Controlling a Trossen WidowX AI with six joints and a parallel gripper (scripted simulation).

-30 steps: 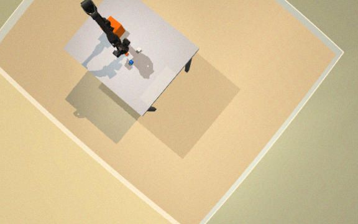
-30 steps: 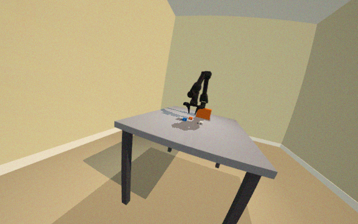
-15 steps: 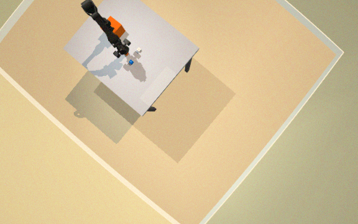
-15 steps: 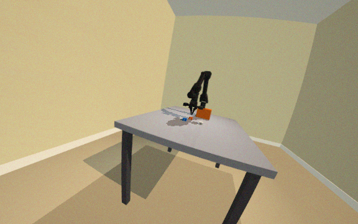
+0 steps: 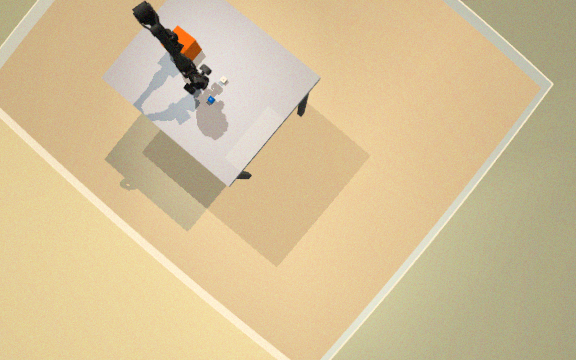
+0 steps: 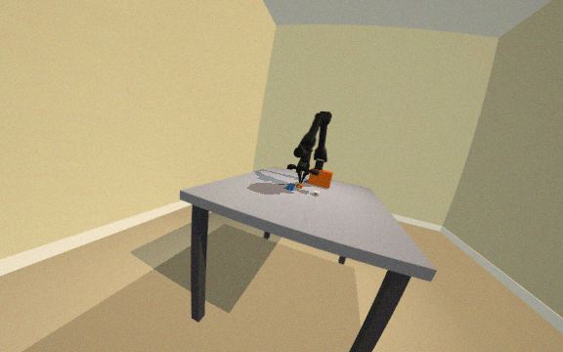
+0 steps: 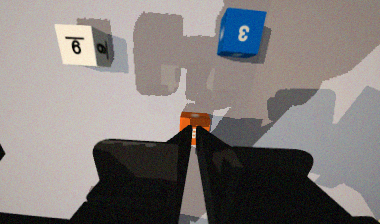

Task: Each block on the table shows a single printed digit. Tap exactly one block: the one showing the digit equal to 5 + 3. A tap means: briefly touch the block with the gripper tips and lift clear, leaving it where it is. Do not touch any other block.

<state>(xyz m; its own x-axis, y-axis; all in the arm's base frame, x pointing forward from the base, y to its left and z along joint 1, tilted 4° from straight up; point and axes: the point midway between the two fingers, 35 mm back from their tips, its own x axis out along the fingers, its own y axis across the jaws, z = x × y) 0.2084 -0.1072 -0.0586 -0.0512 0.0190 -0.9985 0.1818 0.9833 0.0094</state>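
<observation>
The orange block lies 10 mm behind my gripper tip and 20 mm below it. From my gripper tip the other things lie so: blue block (80 mm ahead, 50 mm to the right, 20 mm below); then white block (90 mm ahead, 90 mm to the left, 20 mm below).
</observation>
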